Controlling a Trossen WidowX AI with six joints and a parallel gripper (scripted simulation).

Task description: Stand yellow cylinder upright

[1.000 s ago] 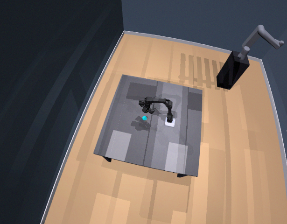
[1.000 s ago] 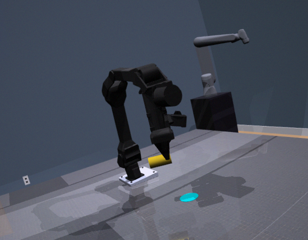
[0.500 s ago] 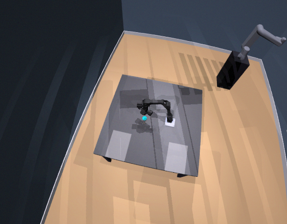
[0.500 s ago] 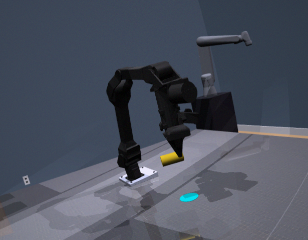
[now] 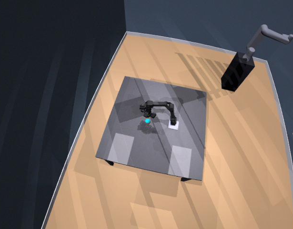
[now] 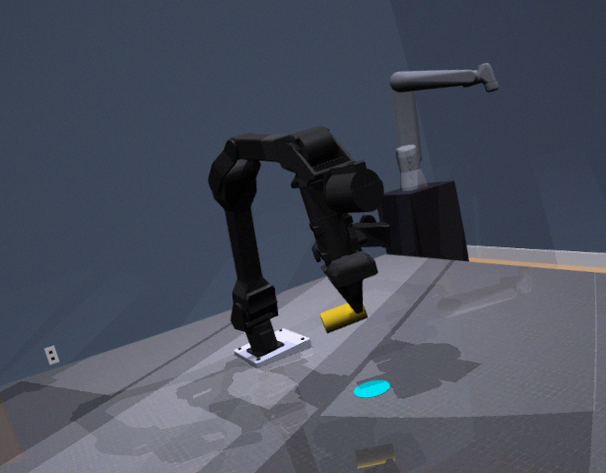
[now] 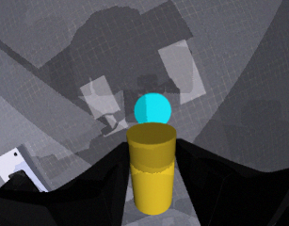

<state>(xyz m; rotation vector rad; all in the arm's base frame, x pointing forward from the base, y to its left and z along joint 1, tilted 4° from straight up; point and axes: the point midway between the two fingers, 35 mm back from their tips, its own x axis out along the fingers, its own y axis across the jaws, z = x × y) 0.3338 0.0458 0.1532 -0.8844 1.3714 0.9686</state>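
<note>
The cyan circle lies 10 mm to the right of my gripper tip and 140 mm below it. Round my gripper tip: yellow tall cylinder: 10 mm behind, 20 mm to the right, 10 mm below.
</note>
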